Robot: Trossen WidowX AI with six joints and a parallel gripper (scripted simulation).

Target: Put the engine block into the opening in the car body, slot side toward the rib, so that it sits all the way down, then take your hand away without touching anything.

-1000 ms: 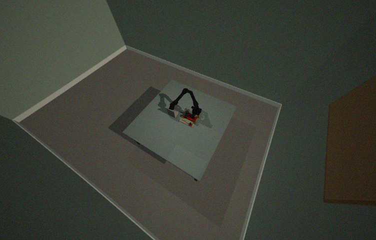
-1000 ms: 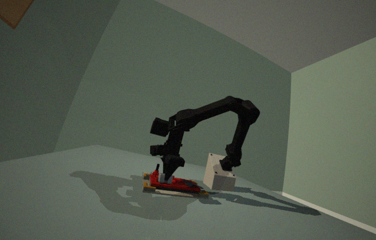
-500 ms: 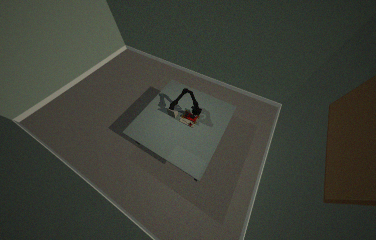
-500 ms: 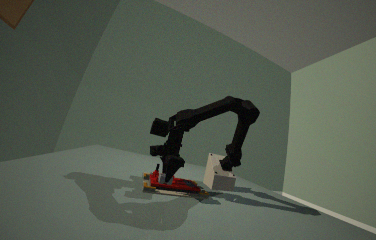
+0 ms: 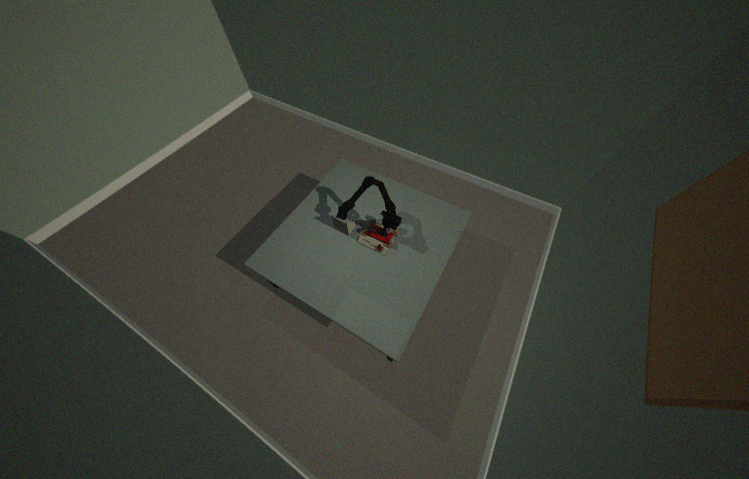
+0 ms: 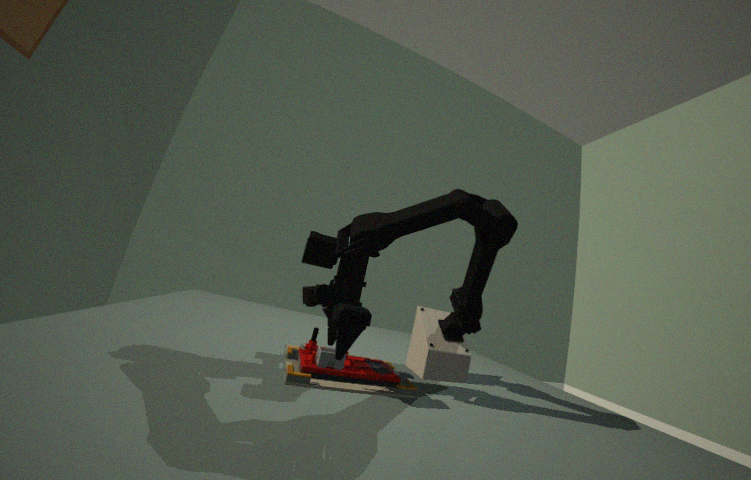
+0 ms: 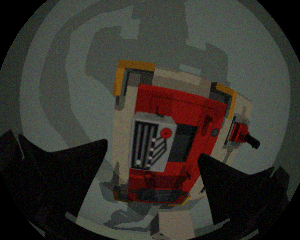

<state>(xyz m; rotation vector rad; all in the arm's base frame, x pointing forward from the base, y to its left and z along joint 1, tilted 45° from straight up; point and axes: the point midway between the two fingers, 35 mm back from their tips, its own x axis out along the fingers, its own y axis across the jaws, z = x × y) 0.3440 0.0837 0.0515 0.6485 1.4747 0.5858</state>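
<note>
My gripper tip is 10 mm to the right of the grey engine block, 10 mm short of it and 10 mm above it.
</note>
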